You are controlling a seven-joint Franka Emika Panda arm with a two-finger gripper.
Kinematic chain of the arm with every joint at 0, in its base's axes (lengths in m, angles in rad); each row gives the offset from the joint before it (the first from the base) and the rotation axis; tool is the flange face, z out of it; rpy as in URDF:
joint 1: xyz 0 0 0.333 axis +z
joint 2: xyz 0 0 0 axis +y
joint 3: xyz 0 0 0.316 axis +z
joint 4: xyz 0.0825 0 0 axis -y
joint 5: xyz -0.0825 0 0.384 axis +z
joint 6: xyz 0 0 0 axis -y
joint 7: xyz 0.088 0 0 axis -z
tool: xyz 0 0 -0.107 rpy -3.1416 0 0
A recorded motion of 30 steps. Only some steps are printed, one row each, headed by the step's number.
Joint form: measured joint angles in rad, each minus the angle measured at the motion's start. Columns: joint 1, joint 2, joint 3, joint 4, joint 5, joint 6, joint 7.
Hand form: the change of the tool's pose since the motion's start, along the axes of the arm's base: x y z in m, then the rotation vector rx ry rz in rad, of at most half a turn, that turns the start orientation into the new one. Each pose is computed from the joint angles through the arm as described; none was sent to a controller.
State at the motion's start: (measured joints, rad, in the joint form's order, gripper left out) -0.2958 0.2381 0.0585 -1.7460 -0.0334 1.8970 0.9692
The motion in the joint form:
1: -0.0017 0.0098 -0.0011 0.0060 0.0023 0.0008 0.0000
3: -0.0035 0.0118 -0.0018 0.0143 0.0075 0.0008 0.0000
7: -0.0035 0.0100 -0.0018 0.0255 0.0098 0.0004 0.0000
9: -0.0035 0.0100 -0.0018 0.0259 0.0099 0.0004 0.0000
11: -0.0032 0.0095 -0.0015 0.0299 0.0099 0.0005 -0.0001
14: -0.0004 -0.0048 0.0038 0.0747 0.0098 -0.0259 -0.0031
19: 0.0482 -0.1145 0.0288 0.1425 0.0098 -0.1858 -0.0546
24: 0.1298 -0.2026 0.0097 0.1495 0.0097 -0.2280 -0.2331
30: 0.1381 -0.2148 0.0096 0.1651 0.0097 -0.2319 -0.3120
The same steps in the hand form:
1: 0.0017 -0.0021 -0.0032 0.0031 0.0024 -0.0038
3: 0.0031 -0.0037 -0.0006 0.0061 -0.0049 -0.0084
7: 0.0050 -0.0040 0.0057 0.0051 -0.0176 -0.0095
9: 0.0051 -0.0040 0.0058 0.0051 -0.0180 -0.0095
11: 0.0058 -0.0039 0.0080 0.0040 -0.0225 -0.0088
14: 0.0099 -0.0002 0.0359 -0.0032 -0.0543 0.0014
19: -0.0087 0.0494 0.1221 -0.0065 -0.0705 0.1238
24: -0.0286 0.0909 0.1732 -0.0177 -0.1178 0.3645
30: -0.0312 0.0960 0.1873 -0.0233 -0.1391 0.4515

